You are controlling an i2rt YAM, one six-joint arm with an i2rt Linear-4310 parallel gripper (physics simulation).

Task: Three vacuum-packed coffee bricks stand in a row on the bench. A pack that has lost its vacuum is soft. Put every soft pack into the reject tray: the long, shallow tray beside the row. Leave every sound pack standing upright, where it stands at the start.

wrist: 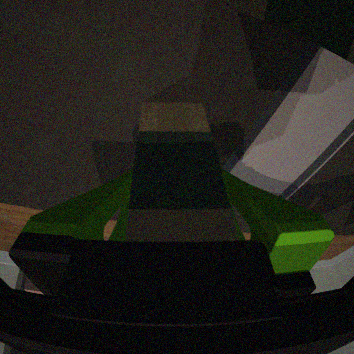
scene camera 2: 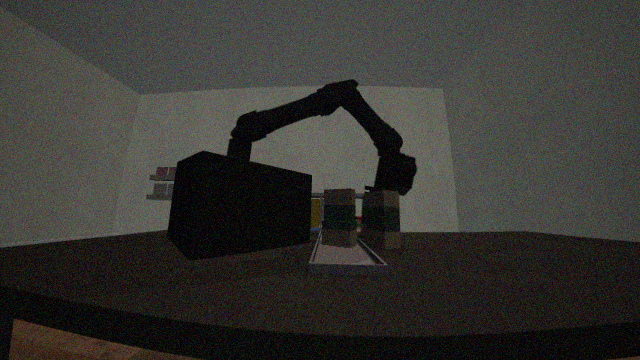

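Where they show: gripper, fingertip midpoint: (wrist: 176, 176); arm's base, link origin: (scene camera 2: 237, 167).
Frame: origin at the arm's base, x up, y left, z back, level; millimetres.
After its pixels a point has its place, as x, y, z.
A tan coffee pack with a dark green band (scene camera 2: 339, 218) {-133, -2, -290} stands upright in the long, shallow reject tray (scene camera 2: 348, 269) {-195, -188, -304} (wrist: 263, 184) {-199, 210, -264}. A second pack (scene camera 2: 381, 219) {-133, -4, -392} stands upright on the bench, right of the tray. A third pack (wrist: 178, 172) {-124, 157, -420} is between the green fingers in the wrist view; the second pack hides it in the scene view. My gripper (wrist: 176, 176) {-136, 171, -413} is shut on this third pack, with one finger along each side. The fingers are hidden behind the second pack in the scene view. It is too dark to tell whether the held pack touches the bench.
A large black block (scene camera 2: 240, 207) {-112, -123, -95} stands left of the tray, and the black arm (scene camera 2: 295, 106) {187, 11, -159} reaches over from it. Small wall shelves with boxes (scene camera 2: 162, 190) are at the far left. A yellow item (scene camera 2: 315, 212) shows behind the bench. The bench's front edge (scene camera 2: 320, 336) {-204, -317, -279} runs along the bottom.
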